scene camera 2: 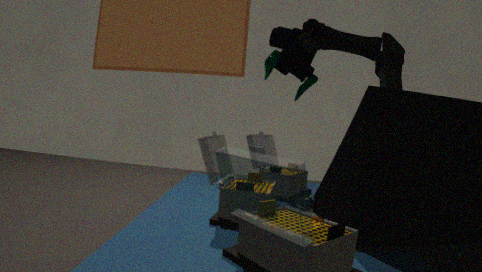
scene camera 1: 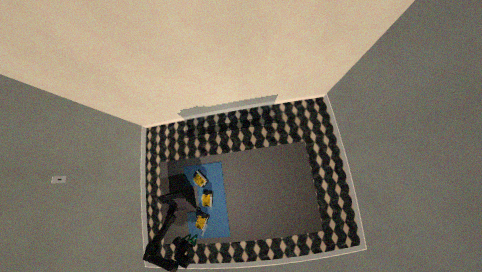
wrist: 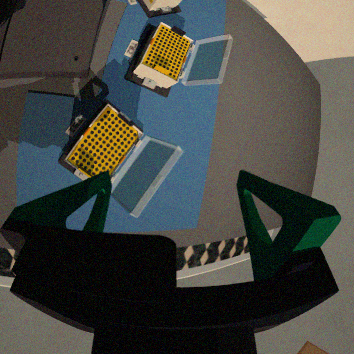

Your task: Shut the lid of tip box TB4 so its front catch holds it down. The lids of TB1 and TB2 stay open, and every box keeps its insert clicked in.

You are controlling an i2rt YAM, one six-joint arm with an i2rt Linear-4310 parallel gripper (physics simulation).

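Frame: origin at the arm's base, x ahead, y left, z up, level; metres.
Where they show: gripper, fingertip midpoint: (scene camera 2: 281, 89) (scene camera 1: 193, 234) (wrist: 173, 177); arm's base, link origin: (scene camera 2: 417, 163) (scene camera 1: 173, 205).
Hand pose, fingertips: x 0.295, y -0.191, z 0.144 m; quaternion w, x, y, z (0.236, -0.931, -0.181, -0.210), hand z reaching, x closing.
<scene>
Things, the pixels of their top centre, and the offset from my fingertips. "*": a spot on its surface instead. Level surfaces: height alone.
- clear panel, surface spot: (scene camera 2: 240, 159) * dx +0.029, dy +0.495, dz -0.129 m
- TB2, top centre: (scene camera 2: 251, 177) (wrist: 171, 46) (scene camera 1: 205, 200) dx +0.039, dy +0.237, dz -0.193 m
- TB1, top centre: (wrist: 105, 145) (scene camera 2: 285, 165) (scene camera 1: 199, 223) dx -0.027, dy +0.014, dz -0.193 m
- blue mat, surface height: dz -0.268 m
TB4 (scene camera 1: 200, 178) (scene camera 2: 290, 247) is nearest in scene camera 2 and cut off at the top of the wrist view (wrist: 161, 6). Its yellow insert is in it. A clear panel (scene camera 2: 240, 159) above it looks like its raised lid. TB2 (scene camera 1: 207, 199) (scene camera 2: 245, 204) (wrist: 166, 52) is in the middle, its clear lid (wrist: 208, 61) open. TB1 (scene camera 1: 201, 222) (scene camera 2: 295, 186) (wrist: 105, 142) is at the far end, its lid (wrist: 147, 175) open. Both show yellow inserts. My gripper (scene camera 1: 192, 238) (scene camera 2: 281, 89) (wrist: 173, 177) is open and empty, high above the TB1 end.
The boxes stand on a blue mat (scene camera 1: 222, 220) (scene camera 2: 150, 225) (wrist: 200, 125). A large dark block (scene camera 1: 179, 187) (scene camera 2: 405, 175) (wrist: 45, 40) stands beside them on the robot's side. An orange-brown board (scene camera 2: 172, 35) hangs on the wall.
</scene>
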